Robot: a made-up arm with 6 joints.
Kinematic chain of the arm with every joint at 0, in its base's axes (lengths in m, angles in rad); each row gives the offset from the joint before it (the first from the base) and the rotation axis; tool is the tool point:
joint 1: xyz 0 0 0.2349 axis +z
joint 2: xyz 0 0.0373 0 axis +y
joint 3: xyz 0 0 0.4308 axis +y
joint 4: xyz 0 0 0.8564 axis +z
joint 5: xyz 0 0 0 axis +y
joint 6: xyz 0 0 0.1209 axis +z
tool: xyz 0 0 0
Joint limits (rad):
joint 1: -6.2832..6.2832
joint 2: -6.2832..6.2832
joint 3: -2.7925..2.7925
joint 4: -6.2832..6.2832
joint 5: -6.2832..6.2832
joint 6: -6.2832..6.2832
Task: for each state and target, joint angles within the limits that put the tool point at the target. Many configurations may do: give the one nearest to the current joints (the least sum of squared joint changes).
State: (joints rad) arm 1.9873 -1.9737 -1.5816 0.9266 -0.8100 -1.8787
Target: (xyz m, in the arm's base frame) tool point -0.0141 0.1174 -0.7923
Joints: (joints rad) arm 1.9645 -2.1028 -1.5256 0.9416 -0.7882 -1.8787
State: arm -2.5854 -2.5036 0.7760 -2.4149 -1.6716 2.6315
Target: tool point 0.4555 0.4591 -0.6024
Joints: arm -2.1933 -3.2794 1.0680 -2.5040 -2.0118 2.6315
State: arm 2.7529 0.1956 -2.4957 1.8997 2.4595 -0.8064
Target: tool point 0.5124 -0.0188 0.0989
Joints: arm 3.3140 0.0138 -2.3924 1.9166 2.4884 -0.8064
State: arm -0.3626 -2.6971 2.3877 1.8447 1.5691 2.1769
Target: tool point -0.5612 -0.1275 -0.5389
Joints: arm 0.4791 -3.6204 1.6342 2.0289 1.6319 2.1769
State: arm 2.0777 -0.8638 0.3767 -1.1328 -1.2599 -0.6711
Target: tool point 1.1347 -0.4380 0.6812
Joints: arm 2.8914 -1.2860 0.1713 -1.0711 -1.5706 -0.6711
